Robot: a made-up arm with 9 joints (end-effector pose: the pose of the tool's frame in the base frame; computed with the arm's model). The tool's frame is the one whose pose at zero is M. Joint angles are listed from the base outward.
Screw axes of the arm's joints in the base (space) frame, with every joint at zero. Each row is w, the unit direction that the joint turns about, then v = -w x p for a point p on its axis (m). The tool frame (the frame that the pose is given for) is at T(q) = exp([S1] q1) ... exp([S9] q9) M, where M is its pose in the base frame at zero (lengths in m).
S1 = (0, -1, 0, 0.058, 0, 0)
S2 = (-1, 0, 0, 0, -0.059, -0.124)
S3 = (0, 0, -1, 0.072, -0.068, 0)
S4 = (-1, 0, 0, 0, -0.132, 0.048)
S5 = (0, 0, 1, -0.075, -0.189, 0)
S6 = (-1, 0, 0, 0, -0.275, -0.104)
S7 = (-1, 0, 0, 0, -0.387, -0.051)
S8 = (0, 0, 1, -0.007, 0.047, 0)
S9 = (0, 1, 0, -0.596, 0, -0.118)
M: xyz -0.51 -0.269 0.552 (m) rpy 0 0 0 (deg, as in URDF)
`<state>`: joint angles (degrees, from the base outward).
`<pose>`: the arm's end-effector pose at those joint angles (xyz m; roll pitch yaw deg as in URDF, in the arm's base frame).
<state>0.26 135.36 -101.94 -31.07 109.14 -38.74 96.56 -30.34 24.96</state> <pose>0.7320 -0.5134 -0.2494 88.42 33.79 156.87</pose>
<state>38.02 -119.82 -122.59 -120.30 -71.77 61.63 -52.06 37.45 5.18</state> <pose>0.2162 -0.1982 0.3021 5.62 2.84 172.61</pose>
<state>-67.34 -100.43 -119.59 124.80 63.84 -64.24 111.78 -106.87 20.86</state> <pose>-0.4417 -0.2857 0.0275 76.05 -68.29 -122.89</pose>
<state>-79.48 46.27 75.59 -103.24 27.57 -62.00 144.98 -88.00 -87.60</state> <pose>-0.4596 -0.4213 -0.0607 178.20 -30.69 75.21</pose>
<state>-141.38 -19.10 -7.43 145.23 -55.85 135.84 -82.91 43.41 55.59</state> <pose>-0.3729 0.4160 0.2967 166.24 41.05 -25.62</pose>
